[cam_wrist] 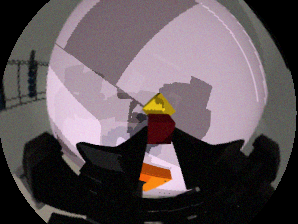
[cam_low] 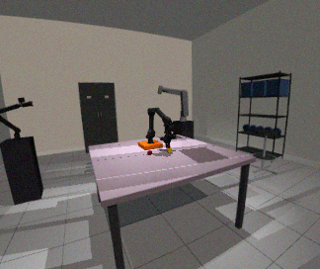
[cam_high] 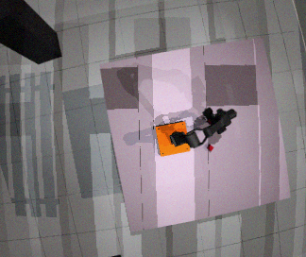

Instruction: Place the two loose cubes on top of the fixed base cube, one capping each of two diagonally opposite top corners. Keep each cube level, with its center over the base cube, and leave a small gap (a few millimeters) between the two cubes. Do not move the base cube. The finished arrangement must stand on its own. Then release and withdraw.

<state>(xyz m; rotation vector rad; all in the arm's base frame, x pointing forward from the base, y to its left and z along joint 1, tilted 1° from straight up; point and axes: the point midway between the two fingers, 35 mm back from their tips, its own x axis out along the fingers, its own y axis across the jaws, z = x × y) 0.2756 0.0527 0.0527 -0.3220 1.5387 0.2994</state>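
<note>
My gripper tip is now 40 mm above the yellow cube, 20 mm short of it and 10 mm to the right of it.
</note>
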